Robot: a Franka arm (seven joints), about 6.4 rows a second.
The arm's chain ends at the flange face. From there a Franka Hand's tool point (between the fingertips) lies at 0.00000 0.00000 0.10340 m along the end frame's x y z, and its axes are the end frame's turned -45 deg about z.
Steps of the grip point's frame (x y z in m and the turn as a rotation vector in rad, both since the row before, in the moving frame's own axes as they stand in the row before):
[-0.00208, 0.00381, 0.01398, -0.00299, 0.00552, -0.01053]
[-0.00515, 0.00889, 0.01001, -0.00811, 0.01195, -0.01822]
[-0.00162, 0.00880, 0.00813, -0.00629, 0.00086, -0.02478]
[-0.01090, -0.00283, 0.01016, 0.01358, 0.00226, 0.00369]
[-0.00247, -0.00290, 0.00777, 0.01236, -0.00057, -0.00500]
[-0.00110, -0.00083, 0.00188, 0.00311, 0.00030, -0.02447]
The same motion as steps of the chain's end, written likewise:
[0.00060, 0.00435, 0.01398, 0.00179, 0.00602, -0.01053]
[0.00118, 0.01022, 0.01002, 0.00272, 0.01418, -0.01822]
[0.00455, 0.00698, 0.00813, -0.00384, 0.00506, -0.02478]
[-0.00888, 0.00687, 0.01017, 0.01120, -0.00800, 0.00369]
[-0.00285, 0.00056, 0.00778, 0.00834, -0.00914, -0.00500]
[-0.00116, 0.00044, 0.00188, 0.00241, -0.00199, -0.02447]

